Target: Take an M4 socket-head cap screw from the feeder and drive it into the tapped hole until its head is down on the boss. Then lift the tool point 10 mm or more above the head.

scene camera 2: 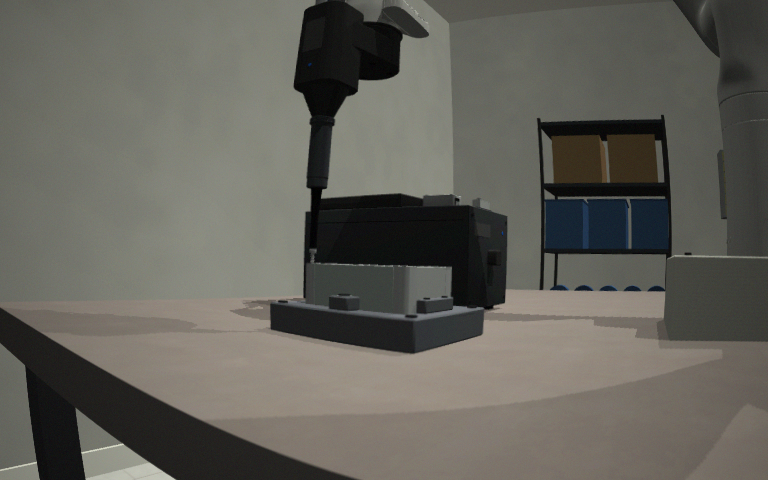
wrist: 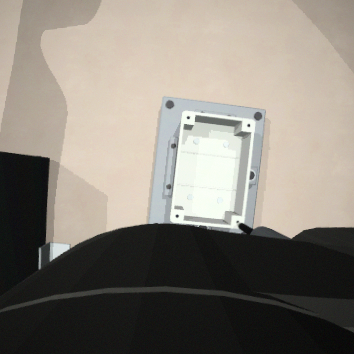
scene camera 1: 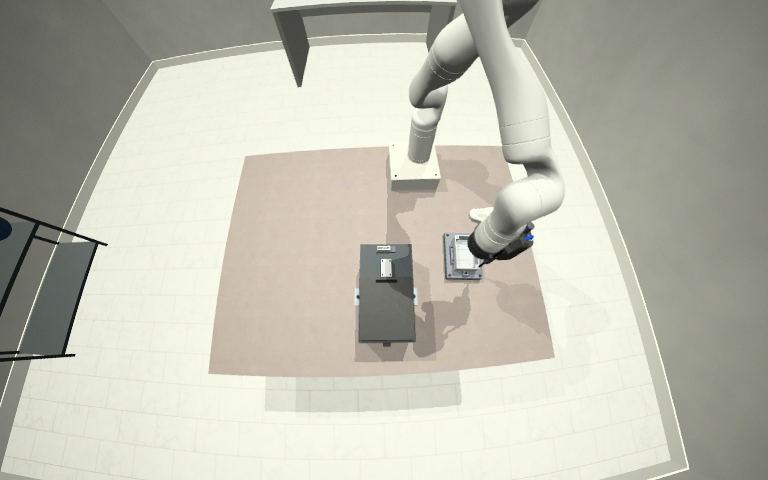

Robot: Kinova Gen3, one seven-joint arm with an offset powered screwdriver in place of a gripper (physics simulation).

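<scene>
My gripper, a black screwdriver (scene camera 1: 480, 265) (scene camera 2: 313, 247) (wrist: 240, 224), points down with its bit at one corner of the open white box (scene camera 1: 457, 251) (scene camera 2: 353, 284) (wrist: 184, 120). In scene camera 2 a small silver screw (scene camera 2: 312, 255) is upright on the bit's tip, its lower end at the level of the box's top rim. Whether its thread has entered the hole cannot be told. In the wrist view the bit's tip covers that corner's hole. The dark feeder (scene camera 1: 386, 311) (scene camera 2: 396, 237) (wrist: 22, 200) stands beside the box.
The box sits in a grey fixture plate (scene camera 1: 448, 272) (scene camera 2: 345, 327) (wrist: 161, 132) with clamp blocks and dark bolts. The arm's pale base block (scene camera 1: 415, 183) (scene camera 2: 716, 300) stands on the table (scene camera 1: 294, 254). A shelf rack (scene camera 2: 606, 188) stands against the back wall.
</scene>
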